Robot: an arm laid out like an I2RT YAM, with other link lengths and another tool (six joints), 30 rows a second.
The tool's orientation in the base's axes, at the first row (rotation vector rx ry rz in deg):
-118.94 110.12 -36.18
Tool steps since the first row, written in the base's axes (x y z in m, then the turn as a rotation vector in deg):
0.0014 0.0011 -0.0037 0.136 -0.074 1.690
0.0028 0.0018 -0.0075 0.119 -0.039 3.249
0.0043 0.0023 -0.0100 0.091 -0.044 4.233
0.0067 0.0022 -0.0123 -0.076 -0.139 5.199
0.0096 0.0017 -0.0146 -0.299 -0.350 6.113
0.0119 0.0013 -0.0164 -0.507 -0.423 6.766
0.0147 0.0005 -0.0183 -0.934 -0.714 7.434
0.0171 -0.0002 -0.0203 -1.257 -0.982 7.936
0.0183 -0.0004 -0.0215 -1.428 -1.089 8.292
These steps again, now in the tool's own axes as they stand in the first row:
-0.0016 0.0003 0.0038 0.329 -0.885 -1.410
-0.0028 0.0008 0.0077 0.524 -1.586 -2.790
-0.0036 0.0005 0.0105 0.673 -2.010 -3.665
-0.0037 -0.0005 0.0137 0.903 -2.294 -4.580
-0.0035 -0.0020 0.0171 1.238 -2.493 -5.462
-0.0032 -0.0032 0.0198 1.399 -2.600 -6.124
-0.0026 -0.0047 0.0229 1.768 -2.497 -6.876
-0.0021 -0.0058 0.0258 2.094 -2.414 -7.437
-0.0021 -0.0063 0.0274 2.245 -2.414 -7.817

